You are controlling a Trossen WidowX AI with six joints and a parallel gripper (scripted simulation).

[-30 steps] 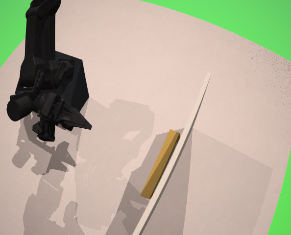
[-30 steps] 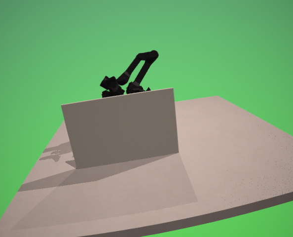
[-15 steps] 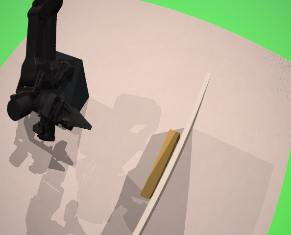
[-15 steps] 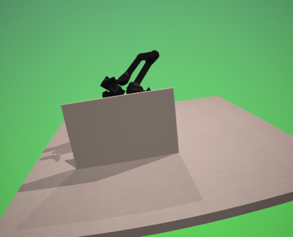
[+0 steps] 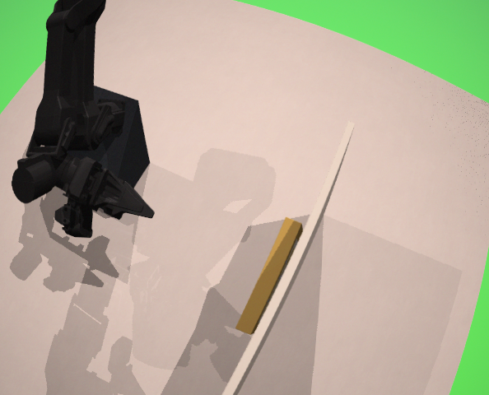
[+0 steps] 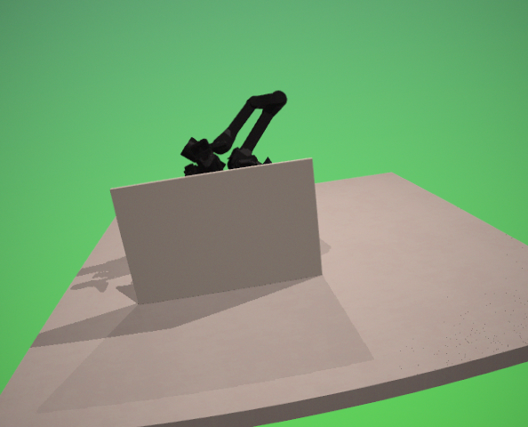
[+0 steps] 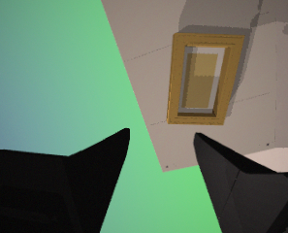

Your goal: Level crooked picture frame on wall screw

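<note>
The picture frame is 200 mm ahead of my gripper tip, 90 mm below it and 10 mm to the right of it. From my gripper tip the other things lie so: thin upright wall 210 mm ahead, 100 mm below, 20 mm to the right.
</note>
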